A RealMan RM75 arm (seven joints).
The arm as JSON. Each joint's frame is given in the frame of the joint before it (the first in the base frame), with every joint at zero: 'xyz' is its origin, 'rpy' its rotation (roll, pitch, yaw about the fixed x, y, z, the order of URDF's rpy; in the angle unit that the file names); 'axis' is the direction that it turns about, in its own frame. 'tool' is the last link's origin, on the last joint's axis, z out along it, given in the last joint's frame.
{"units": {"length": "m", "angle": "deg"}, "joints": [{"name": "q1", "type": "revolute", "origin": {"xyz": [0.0, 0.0, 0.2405], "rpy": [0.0, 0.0, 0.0]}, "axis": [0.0, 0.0, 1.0]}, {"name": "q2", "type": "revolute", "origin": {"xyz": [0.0, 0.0, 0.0], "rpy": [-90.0, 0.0, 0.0]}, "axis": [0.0, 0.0, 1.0]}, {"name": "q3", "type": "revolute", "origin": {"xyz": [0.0, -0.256, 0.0], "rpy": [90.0, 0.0, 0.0]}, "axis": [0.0, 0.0, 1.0]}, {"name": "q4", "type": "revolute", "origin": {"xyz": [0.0, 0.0, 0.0], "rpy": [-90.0, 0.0, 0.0]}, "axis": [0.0, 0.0, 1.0]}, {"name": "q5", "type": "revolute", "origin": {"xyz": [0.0, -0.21, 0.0], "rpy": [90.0, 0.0, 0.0]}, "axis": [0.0, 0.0, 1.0]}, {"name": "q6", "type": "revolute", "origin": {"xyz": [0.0, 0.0, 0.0], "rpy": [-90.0, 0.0, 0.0]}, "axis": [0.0, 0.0, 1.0]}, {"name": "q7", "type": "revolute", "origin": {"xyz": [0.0, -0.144, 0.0], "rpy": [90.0, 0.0, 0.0]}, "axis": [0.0, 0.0, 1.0]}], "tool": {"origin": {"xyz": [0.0, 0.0, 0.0], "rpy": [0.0, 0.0, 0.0]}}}
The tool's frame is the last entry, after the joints.
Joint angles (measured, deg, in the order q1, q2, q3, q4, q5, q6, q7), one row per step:
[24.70 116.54 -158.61 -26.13 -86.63 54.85 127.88]
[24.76 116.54 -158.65 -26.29 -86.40 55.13 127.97]
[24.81 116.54 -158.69 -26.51 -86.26 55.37 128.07]
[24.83 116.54 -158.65 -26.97 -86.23 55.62 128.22]
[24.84 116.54 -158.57 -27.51 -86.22 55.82 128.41]
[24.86 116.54 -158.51 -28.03 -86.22 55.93 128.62]
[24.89 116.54 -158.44 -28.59 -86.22 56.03 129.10]
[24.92 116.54 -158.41 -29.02 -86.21 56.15 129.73]
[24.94 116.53 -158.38 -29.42 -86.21 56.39 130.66]
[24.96 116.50 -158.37 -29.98 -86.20 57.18 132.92]
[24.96 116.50 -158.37 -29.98 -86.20 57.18 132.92]
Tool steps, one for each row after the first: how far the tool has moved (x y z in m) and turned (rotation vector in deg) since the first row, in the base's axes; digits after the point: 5 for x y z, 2 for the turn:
[-0.00099 0.00039 0.00028 0.29 0.30 0.09]
[-0.00228 0.00070 0.00020 0.49 0.64 0.23]
[-0.00457 0.00095 -0.00046 0.66 1.23 0.47]
[-0.00710 0.00117 -0.00136 0.79 1.94 0.68]
[-0.00952 0.00136 -0.00242 0.83 2.64 0.87]
[-0.01216 0.00162 -0.00357 0.89 3.65 1.03]
[-0.01428 0.00182 -0.00440 0.99 4.67 1.14]
[-0.01633 0.00204 -0.00480 1.23 5.95 1.26]
[-0.01962 0.00245 -0.00430 2.02 8.66 1.54]
[-0.01962 0.00245 -0.00430 2.02 8.66 1.54]

